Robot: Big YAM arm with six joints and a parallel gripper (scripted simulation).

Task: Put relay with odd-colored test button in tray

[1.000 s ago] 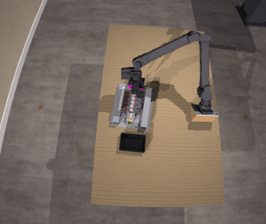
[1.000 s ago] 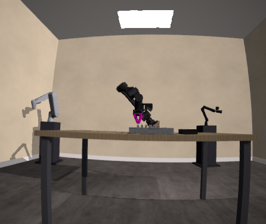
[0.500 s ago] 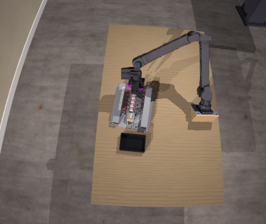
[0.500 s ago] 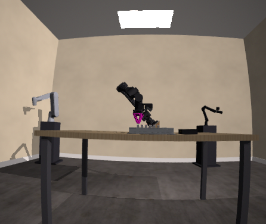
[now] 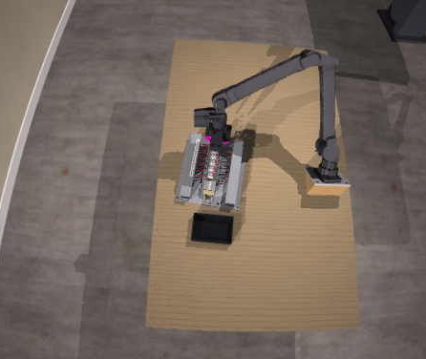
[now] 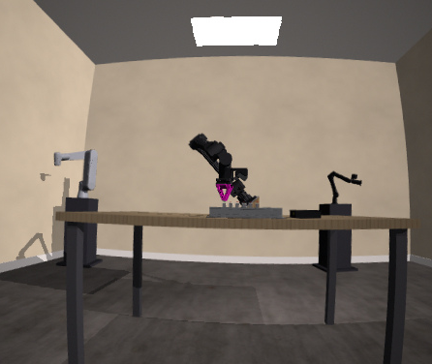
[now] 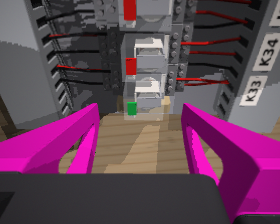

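My hand is 30 mm above the relay. The rest, counted from my hand: black tray (370 mm to the left, 60 mm below, 60 mm ahead).
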